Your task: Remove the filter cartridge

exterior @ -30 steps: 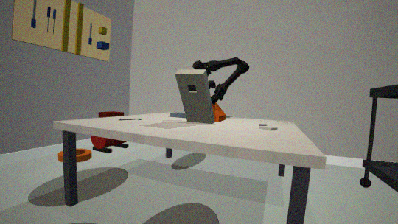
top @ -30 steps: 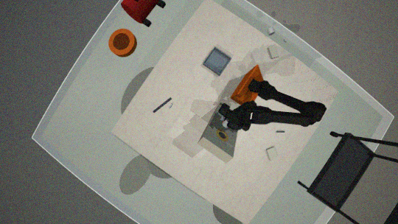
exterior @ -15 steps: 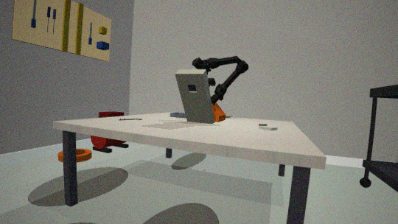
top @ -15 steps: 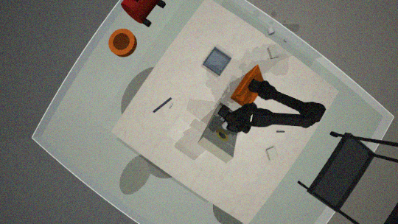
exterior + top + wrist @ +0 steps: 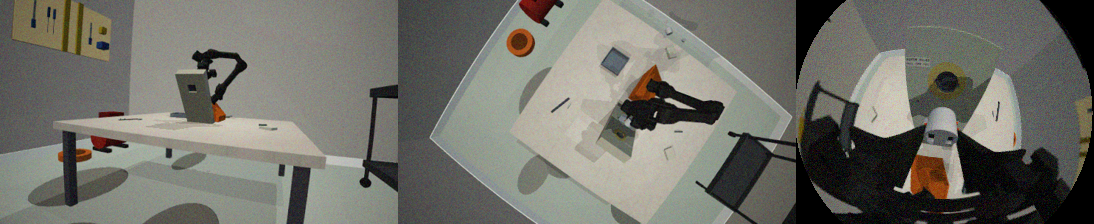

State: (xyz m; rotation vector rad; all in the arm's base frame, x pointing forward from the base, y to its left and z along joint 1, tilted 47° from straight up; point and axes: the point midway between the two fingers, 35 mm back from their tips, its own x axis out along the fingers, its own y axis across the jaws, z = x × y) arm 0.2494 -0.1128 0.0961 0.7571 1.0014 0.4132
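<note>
Right now the blue-grey tray is 32 cm behind my gripper tip, 28 cm to the right of it and 26 cm below it. Round my gripper tip: grey service panel (10 cm below, 6 cm ahead); round filter cartridge (right at my gripper tip).
</note>
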